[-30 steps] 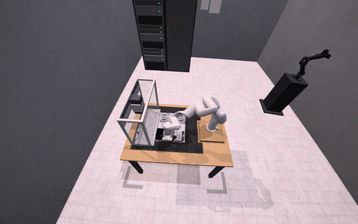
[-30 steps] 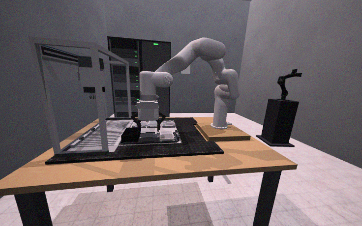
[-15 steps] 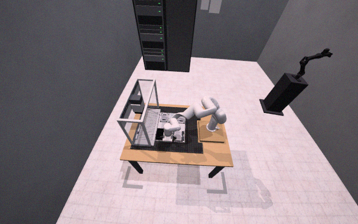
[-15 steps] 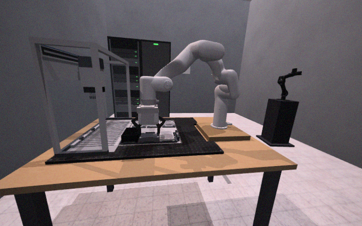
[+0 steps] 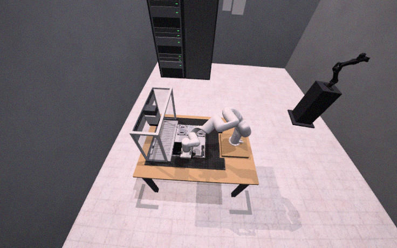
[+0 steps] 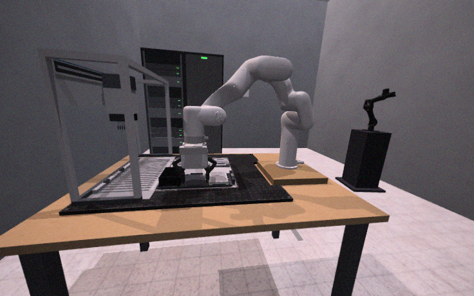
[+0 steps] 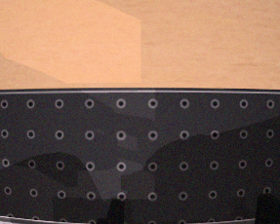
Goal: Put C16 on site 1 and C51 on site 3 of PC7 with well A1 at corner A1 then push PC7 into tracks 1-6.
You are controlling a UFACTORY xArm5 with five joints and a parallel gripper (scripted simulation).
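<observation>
Right now my hand is 100 mm to the left of the grey plate carrier PC7, 40 mm above it and 10 mm short of it. Round my hand: post (190 mm ahead, 190 mm above, 70 mm to the left); then 96-well plate C15 (360 mm to the right, 40 mm below, 40 mm ahead).
</observation>
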